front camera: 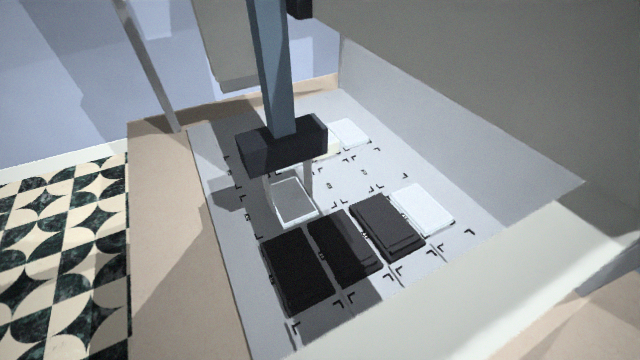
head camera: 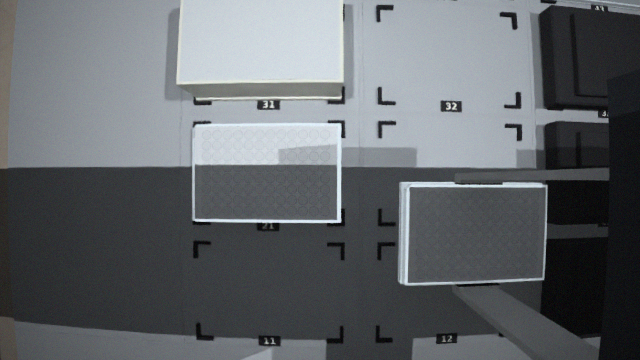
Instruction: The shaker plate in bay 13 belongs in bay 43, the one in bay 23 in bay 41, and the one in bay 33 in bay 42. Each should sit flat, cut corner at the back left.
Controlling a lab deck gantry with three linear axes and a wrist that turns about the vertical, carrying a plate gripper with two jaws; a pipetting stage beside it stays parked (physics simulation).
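Note:
My gripper (head camera: 474,232) is visible to me, and the front camera view has the gripper (front camera: 290,200) as well. The head camera also gives me a cream box (head camera: 220,57). In the front camera view I see a clear shaker plate (front camera: 422,210), another clear shaker plate (front camera: 350,136) and a bay 42 (front camera: 382,170). A grey wall (front camera: 510,180) is there too.

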